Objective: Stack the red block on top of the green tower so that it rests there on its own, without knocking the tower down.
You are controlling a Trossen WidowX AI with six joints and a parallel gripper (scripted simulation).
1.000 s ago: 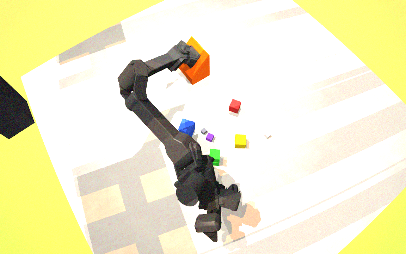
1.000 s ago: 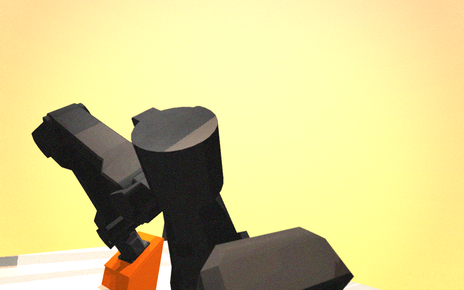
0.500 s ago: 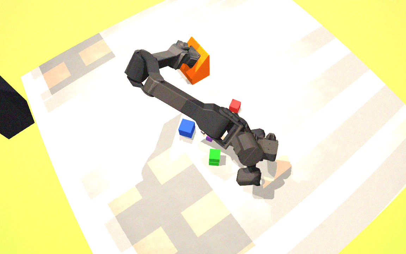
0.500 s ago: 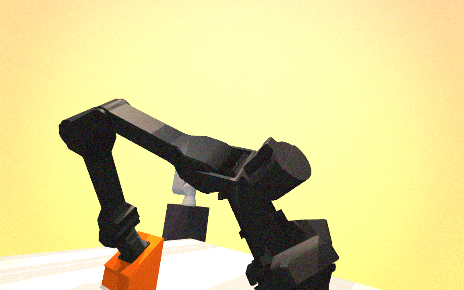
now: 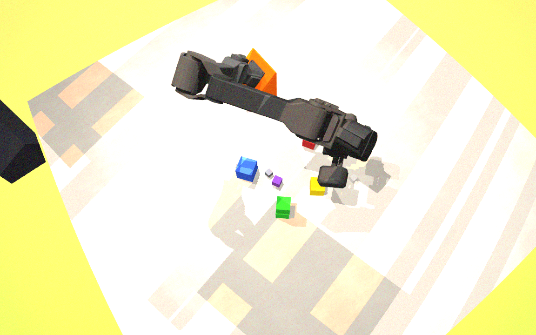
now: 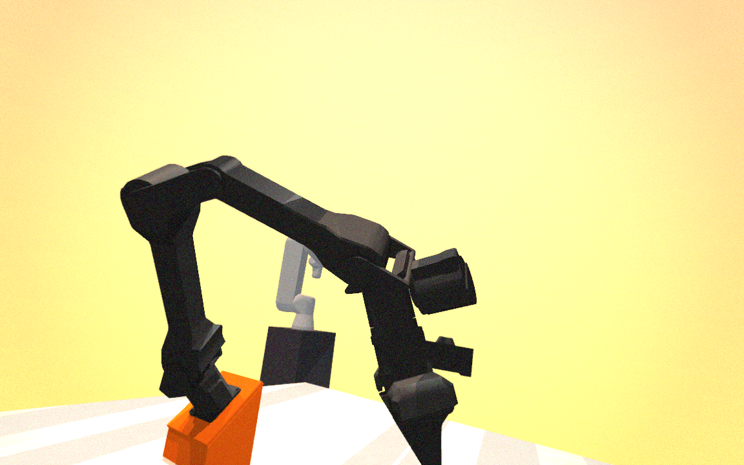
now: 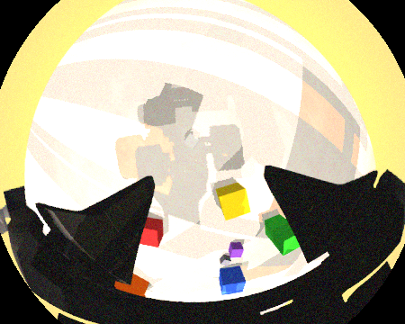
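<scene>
Now: the red block 14 cm behind my gripper tip, 1 cm to the left of it and 8 cm below it. The rest, counted from my gripper tip: blue cube: 16 cm behind, 19 cm to the right, 7 cm below; yellow cube: 2 cm behind, 6 cm to the right, 8 cm below; small purple cube: 9 cm behind, 14 cm to the right, 8 cm below.
</scene>
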